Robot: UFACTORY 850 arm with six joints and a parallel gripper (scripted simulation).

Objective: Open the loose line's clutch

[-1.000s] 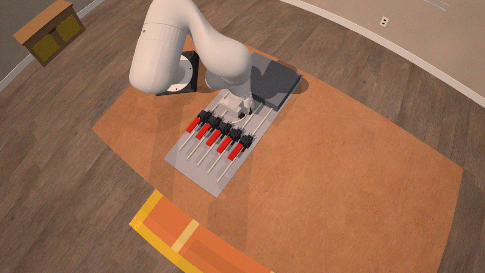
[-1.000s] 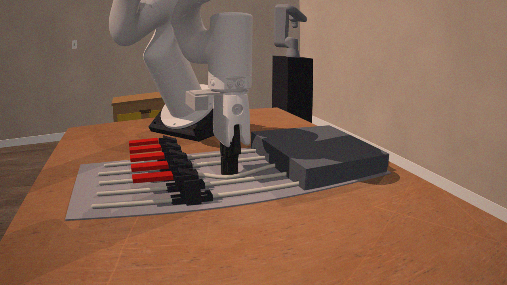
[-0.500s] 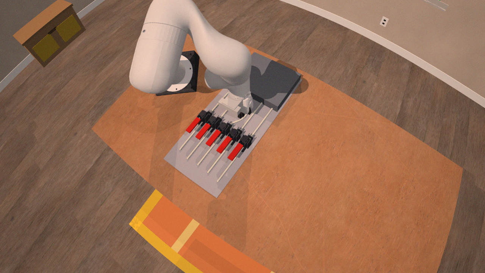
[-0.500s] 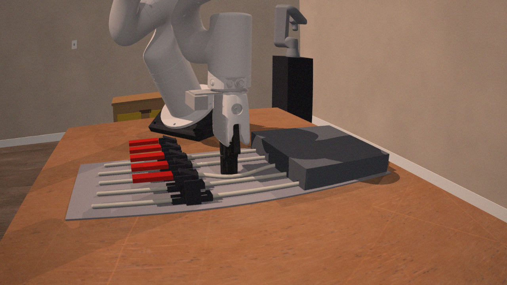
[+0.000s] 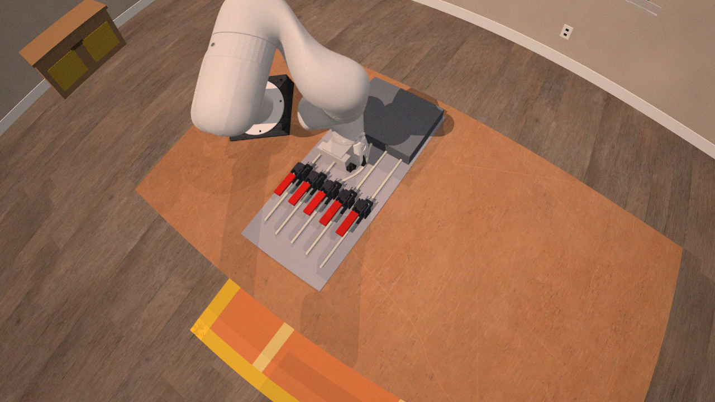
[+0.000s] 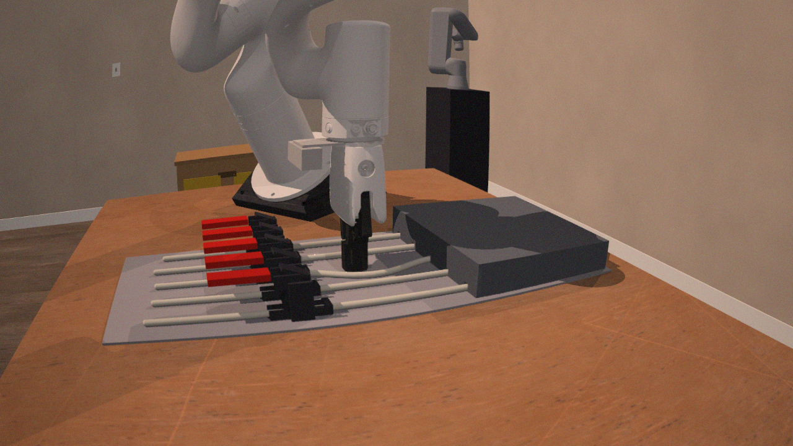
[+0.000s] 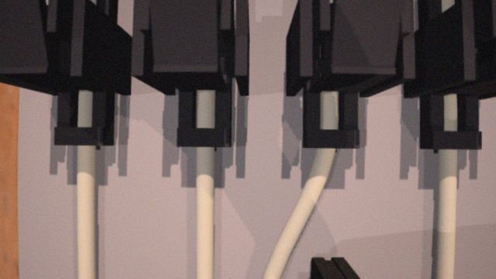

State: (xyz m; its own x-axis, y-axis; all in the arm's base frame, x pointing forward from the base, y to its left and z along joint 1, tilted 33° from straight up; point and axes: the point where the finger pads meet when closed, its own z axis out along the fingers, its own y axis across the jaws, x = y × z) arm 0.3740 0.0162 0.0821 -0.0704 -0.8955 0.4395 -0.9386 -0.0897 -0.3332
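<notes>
Right now my hand is 250 mm to the left of the grey plate, 20 mm past it and 20 mm above it.
</notes>
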